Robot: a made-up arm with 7 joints.
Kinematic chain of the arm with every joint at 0, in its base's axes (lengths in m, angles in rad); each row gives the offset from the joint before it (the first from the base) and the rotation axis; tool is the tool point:
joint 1: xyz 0 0 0.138 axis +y
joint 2: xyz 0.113 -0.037 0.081 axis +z
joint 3: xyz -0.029 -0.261 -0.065 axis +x
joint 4: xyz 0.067 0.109 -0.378 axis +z
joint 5: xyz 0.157 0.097 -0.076 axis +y
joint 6: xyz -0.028 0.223 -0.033 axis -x
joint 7: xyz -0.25 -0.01 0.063 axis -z
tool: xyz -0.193 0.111 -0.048
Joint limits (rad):
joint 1: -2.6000..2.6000
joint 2: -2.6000..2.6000
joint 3: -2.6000..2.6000
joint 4: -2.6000..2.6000
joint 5: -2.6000..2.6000
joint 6: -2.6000..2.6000
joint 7: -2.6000..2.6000
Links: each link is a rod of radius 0.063 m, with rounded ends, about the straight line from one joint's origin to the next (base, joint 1, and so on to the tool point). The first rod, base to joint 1, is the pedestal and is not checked.
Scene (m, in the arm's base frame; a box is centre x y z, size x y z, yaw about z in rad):
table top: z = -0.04
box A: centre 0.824 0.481 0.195 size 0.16 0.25 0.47 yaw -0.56
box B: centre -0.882 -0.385 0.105 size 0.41 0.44 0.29 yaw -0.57
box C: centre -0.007 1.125 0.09 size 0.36 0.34 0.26 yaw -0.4
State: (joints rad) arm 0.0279 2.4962 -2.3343 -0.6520 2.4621 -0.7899 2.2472
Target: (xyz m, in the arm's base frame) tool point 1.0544 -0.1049 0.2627
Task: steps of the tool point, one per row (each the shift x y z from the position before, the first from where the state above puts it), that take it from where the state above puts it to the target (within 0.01 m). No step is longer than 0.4 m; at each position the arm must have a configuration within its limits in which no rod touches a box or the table.
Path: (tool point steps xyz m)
1: 0.1768 -0.0672 0.1409
2: 0.0680 -0.1308 0.2319
3: -0.0782 -0.1827 0.2481
4: -0.2145 -0.2185 0.1794
5: -0.2950 -0.2352 0.0442
6: 0.3124 -0.0163 0.0127
7: 0.3062 -0.0178 -0.0897
8: 0.2656 -0.0192 -0.1860
9: 0.1949 -0.0206 -0.2646
10: 0.1013 -0.0218 -0.3159

